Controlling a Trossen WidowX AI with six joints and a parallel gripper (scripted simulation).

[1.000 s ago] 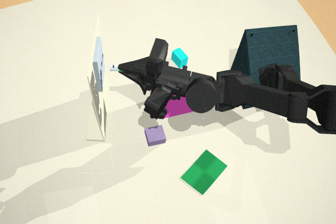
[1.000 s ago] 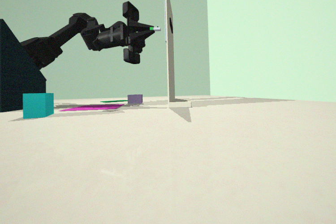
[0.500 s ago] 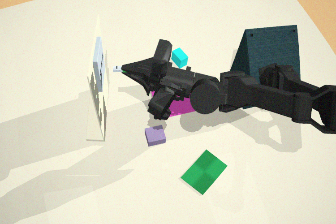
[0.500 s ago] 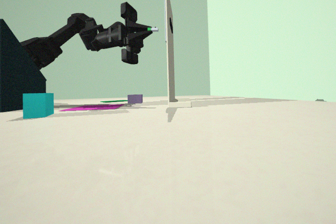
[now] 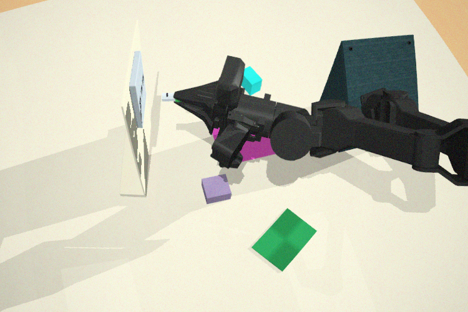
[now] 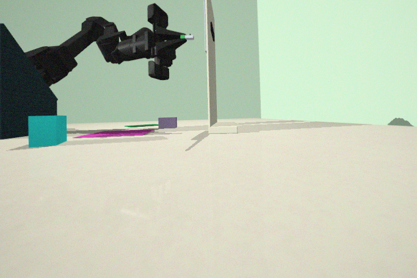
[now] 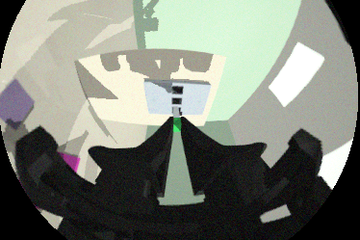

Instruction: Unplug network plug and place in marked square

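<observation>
Now: gripper tip 150 mm past the magenta square, 20 mm to the left of it and 230 mm above it. Round my gripper tip: green plug: right at my gripper tip.
</observation>
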